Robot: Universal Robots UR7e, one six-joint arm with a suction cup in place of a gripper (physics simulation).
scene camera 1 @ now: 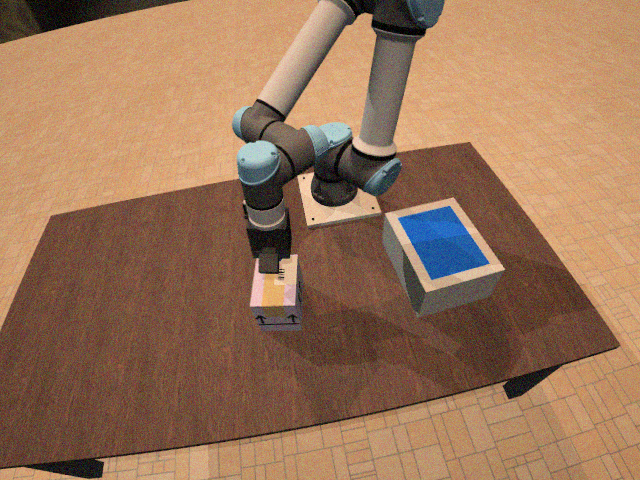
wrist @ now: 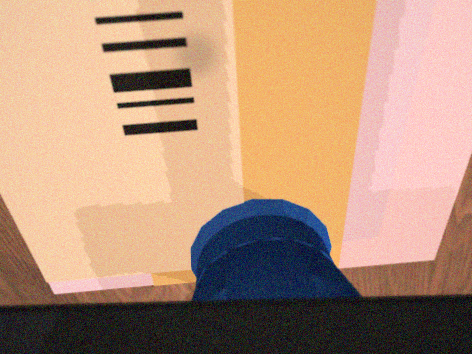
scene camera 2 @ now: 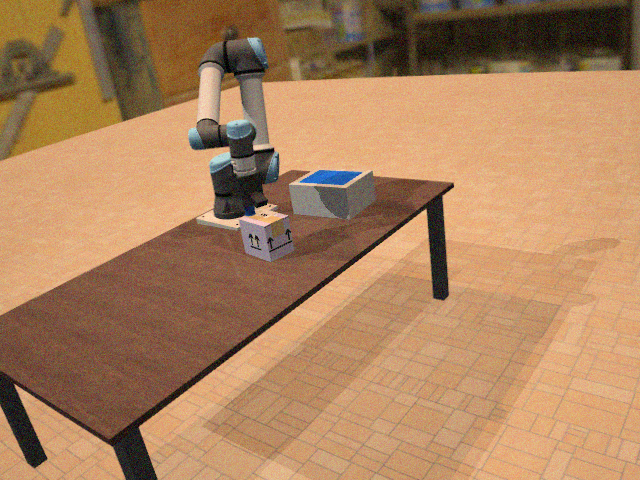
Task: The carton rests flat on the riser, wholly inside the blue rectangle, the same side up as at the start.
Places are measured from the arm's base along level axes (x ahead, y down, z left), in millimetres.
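Pixels of known places: hand, its tool point: [wrist: 264,229] [scene camera 2: 250,217]; arm's base, origin of its link: [scene camera 1: 334,189] [scene camera 2: 233,211].
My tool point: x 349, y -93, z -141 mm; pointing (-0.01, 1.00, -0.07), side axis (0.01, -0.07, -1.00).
For each thing: its middle in the pictures, then the offset to it from my tool point. Level surfaces: height alone.
- carton, middle of its body: [scene camera 1: 279,293] [scene camera 2: 266,234] dx +62, dy +52, dz +7 mm
- grey riser, middle of its body: [scene camera 1: 437,254] [scene camera 2: 332,192] dx -43, dy +54, dz +405 mm
- blue rectangle, middle of its body: [scene camera 1: 441,239] [scene camera 2: 330,177] dx -43, dy -6, dz +405 mm
- brown table, height of its surface: dy +114 mm
The carton [scene camera 1: 275,291] [scene camera 2: 267,236] [wrist: 291,105] is a small pink box with a tan tape strip, a barcode label on top and up-arrows on its sides. It is at the table's middle left and looks a little tilted in scene camera 2. My suction cup [wrist: 260,219] [scene camera 2: 249,210] presses on the carton's top near its rear edge and holds it. The grey riser [scene camera 1: 447,292] [scene camera 2: 332,204] with the blue rectangle [scene camera 1: 442,240] [scene camera 2: 330,177] stands apart to the right, with nothing on it.
The arm's base plate [scene camera 1: 366,210] [scene camera 2: 210,220] is bolted to the brown table [scene camera 1: 175,343] [scene camera 2: 175,310] behind the carton, between it and the riser. The table's front edge lies well in front of the carton.
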